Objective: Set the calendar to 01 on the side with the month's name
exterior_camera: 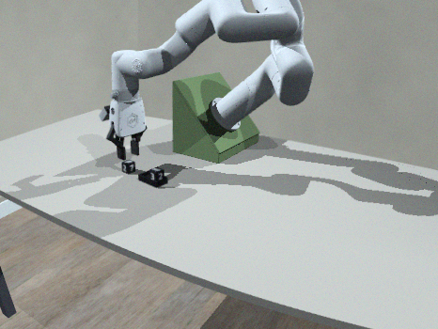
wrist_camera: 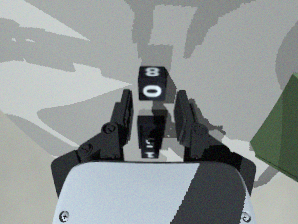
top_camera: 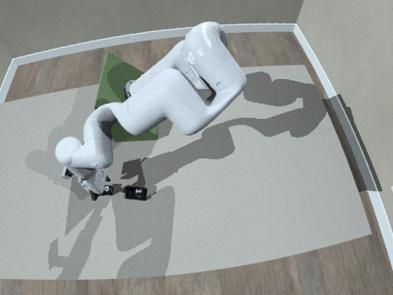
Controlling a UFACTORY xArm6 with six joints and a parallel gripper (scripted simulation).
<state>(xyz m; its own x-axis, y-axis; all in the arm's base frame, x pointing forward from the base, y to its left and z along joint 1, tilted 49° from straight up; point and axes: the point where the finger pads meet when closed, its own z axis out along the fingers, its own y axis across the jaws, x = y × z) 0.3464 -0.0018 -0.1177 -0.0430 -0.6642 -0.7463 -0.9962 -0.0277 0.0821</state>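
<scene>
Now: the black cube 5 cm below my hand. Also, from my hand: black tray: 11 cm to the left, 6 cm below, 1 cm ahead.
</scene>
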